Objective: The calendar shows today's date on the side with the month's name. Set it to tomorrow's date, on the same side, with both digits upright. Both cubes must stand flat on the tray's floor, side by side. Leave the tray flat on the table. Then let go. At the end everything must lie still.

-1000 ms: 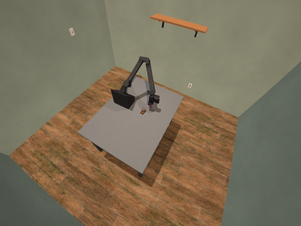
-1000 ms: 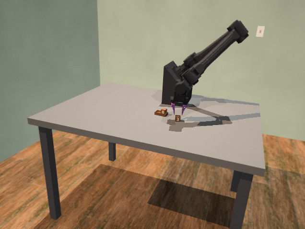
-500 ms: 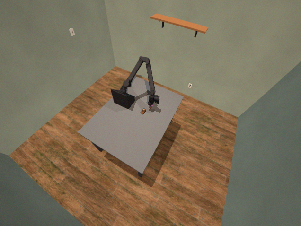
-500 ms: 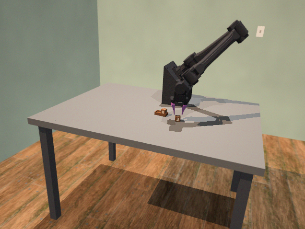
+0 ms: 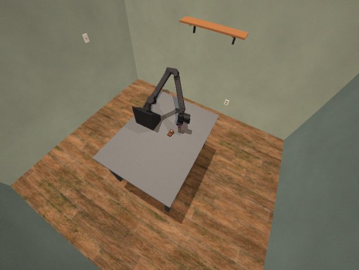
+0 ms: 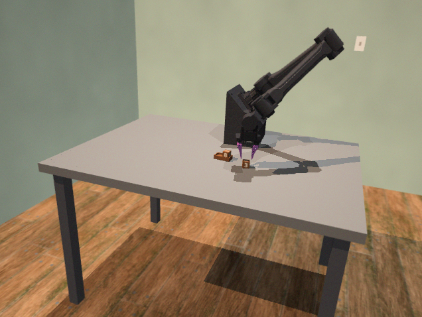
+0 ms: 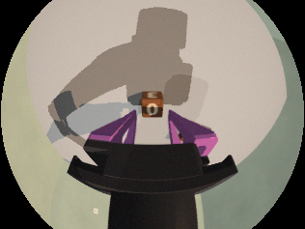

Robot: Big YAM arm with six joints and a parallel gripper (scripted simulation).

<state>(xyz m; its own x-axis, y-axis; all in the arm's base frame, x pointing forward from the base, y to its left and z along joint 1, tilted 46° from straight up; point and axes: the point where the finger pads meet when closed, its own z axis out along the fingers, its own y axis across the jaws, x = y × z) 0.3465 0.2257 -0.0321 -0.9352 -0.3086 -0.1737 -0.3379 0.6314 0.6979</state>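
Right now the small brown calendar tray is 4 cm behind my hand, 12 cm to the right of it and 4 cm below it.
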